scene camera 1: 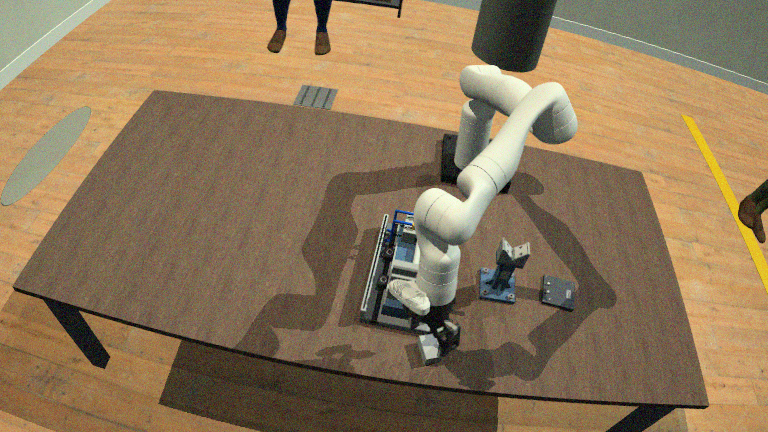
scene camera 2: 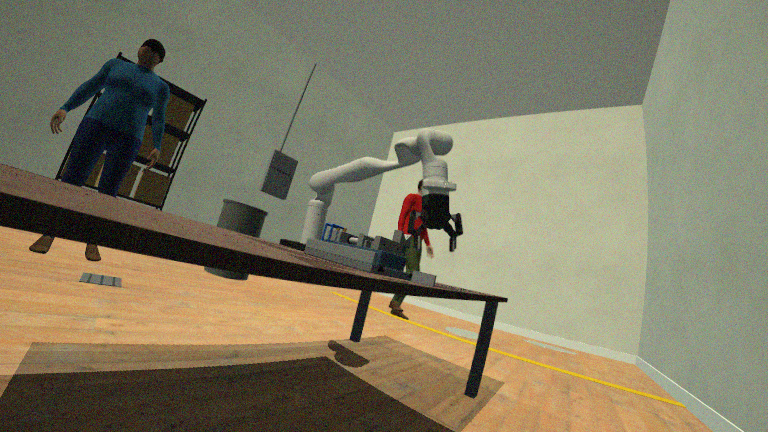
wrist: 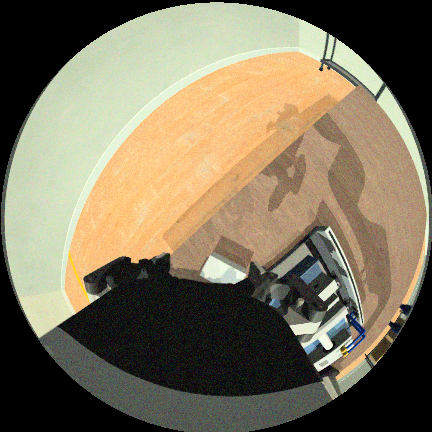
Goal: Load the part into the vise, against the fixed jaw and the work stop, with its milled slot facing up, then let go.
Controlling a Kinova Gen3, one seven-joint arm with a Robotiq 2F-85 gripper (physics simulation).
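Places are measured from the arm's base along level axes (x right, y ahead, z up), in metres.
Where they show: gripper, fingertip midpoint: (scene camera 1: 427,341) (scene camera 2: 435,251) (wrist: 208,266); arm's base at its link origin: (scene camera 1: 469,162).
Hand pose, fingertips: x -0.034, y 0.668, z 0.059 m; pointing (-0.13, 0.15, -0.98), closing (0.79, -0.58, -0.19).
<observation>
Things, the pixels of their centre, and the offset from my fingertips. "pt": a spot on its surface instead. Level surfaces: height alone.
- light grey block at the middle of its body: (wrist: 223,271) (scene camera 1: 429,349) (scene camera 2: 423,278) dy -0.028, dx -0.012, dz -0.076 m
- vise at the middle of its body: (wrist: 319,325) (scene camera 1: 412,266) (scene camera 2: 360,250) dy -0.209, dx +0.086, dz -0.042 m
- table at its surface level: dz -0.092 m
- dark flat plate at the middle of its body: (scene camera 1: 558,292) dy -0.306, dx -0.296, dz -0.087 m
- Blue tubing at a spot on its surface: (scene camera 1: 396,220) pt dy -0.277, dx +0.156, dz +0.019 m
The part, a light grey block (scene camera 1: 428,349) (scene camera 2: 423,278) (wrist: 225,268), lies on the table near its front edge, just beyond the front end of the vise and outside it. Its milled slot cannot be made out. The vise (scene camera 1: 405,270) (scene camera 2: 343,256) (wrist: 311,271) is a grey and blue fixture with a long rail along one side; the arm partly hides it in scene camera 1. The fixed jaw and work stop cannot be told apart clearly. My gripper (scene camera 1: 444,338) (scene camera 2: 433,246) (wrist: 208,266) is open and empty, above the part and apart from it.
A blue-based stand with an angled grey head (scene camera 1: 496,284) stands on the table (scene camera 1: 214,214) beside the vise. A dark flat plate (scene camera 1: 558,293) lies past it. Blue tubing (scene camera 1: 396,219) (wrist: 357,332) rises at the vise's rear end. People stand beyond the table.
</observation>
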